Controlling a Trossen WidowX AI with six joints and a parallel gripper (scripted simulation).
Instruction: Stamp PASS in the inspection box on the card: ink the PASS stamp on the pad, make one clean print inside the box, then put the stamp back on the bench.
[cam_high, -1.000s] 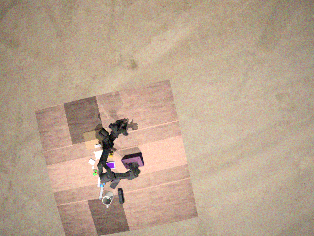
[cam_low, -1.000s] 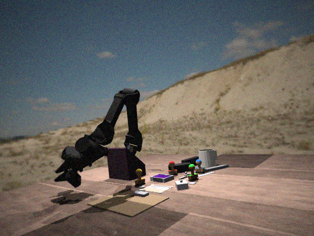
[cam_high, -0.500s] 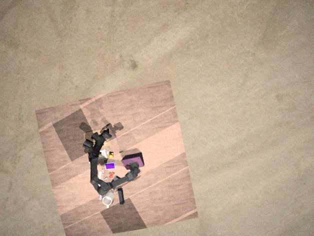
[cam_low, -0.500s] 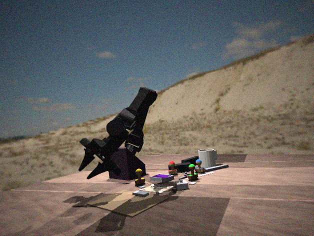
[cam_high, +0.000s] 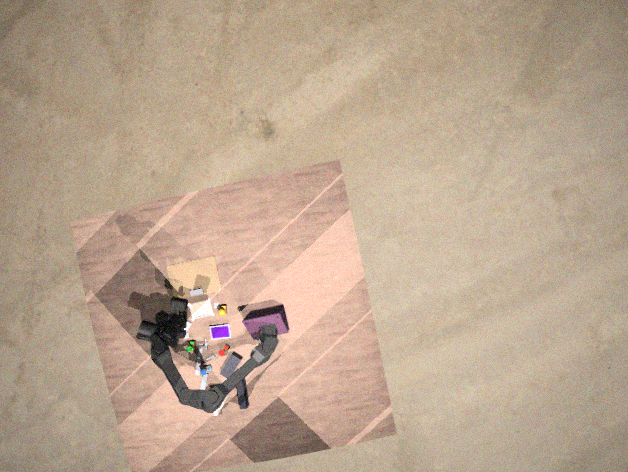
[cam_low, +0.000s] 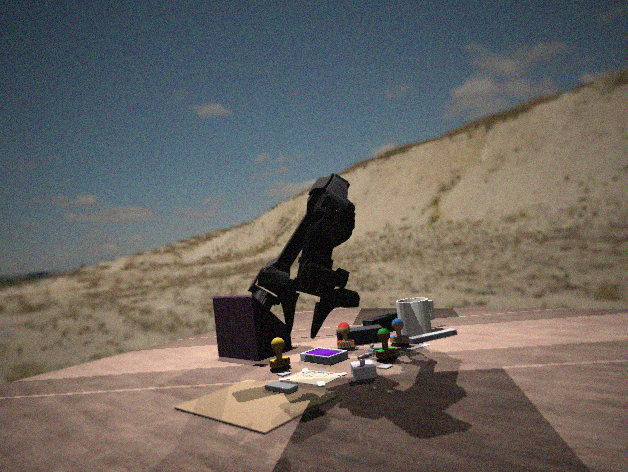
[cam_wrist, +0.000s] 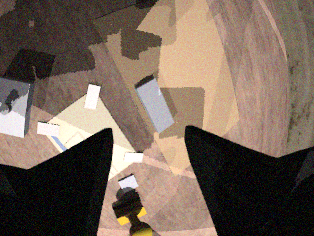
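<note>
The green-knobbed PASS stamp lies 4 cm ahead of my gripper tip, 19 cm to the left of it and 7 cm below it. The rest, counted from my gripper tip: grey block 6 cm ahead, 9 cm to the left, 7 cm below; yellow-knobbed stamp 13 cm behind, 6 cm to the left, 7 cm below; cream card 2 cm behind, 4 cm to the left, 9 cm below.
</note>
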